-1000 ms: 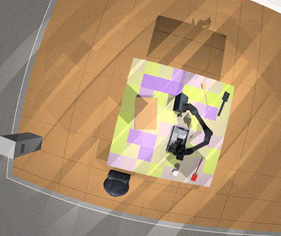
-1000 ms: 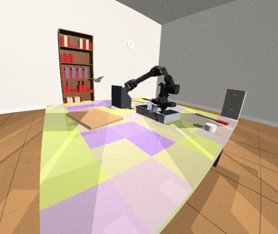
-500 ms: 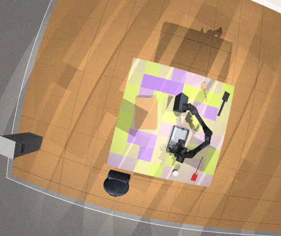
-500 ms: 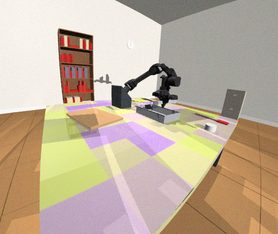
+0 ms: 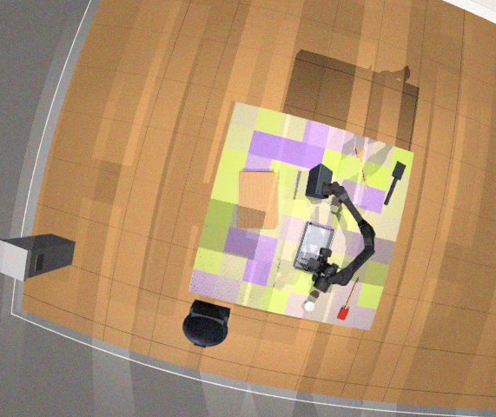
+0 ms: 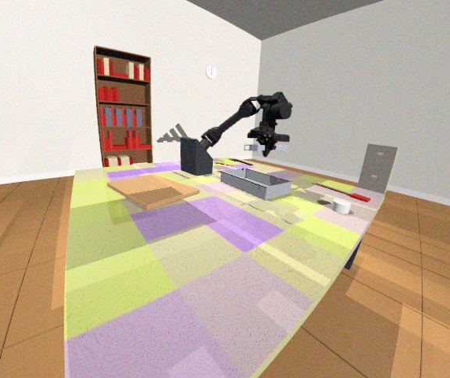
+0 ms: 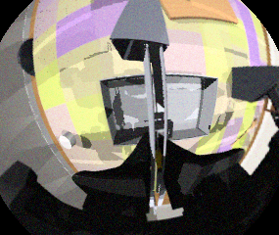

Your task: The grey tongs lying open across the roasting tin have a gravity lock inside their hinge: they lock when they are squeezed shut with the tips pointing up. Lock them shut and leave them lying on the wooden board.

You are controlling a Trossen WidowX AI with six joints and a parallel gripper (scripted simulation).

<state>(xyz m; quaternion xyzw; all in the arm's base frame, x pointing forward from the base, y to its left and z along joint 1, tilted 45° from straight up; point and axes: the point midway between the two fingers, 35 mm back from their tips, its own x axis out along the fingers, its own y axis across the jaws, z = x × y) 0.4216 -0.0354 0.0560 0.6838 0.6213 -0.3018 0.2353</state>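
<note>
Right now my gripper tip is 38 cm to the left of the wooden board, 31 cm past it and 15 cm above it. Round my gripper tip: red spatula: 33 cm to the left, 31 cm ahead, 15 cm below; white cup: 33 cm ahead, 14 cm below, 5 cm to the left; roasting tin: 13 cm below, 6 cm behind, 2 cm to the left.
</note>
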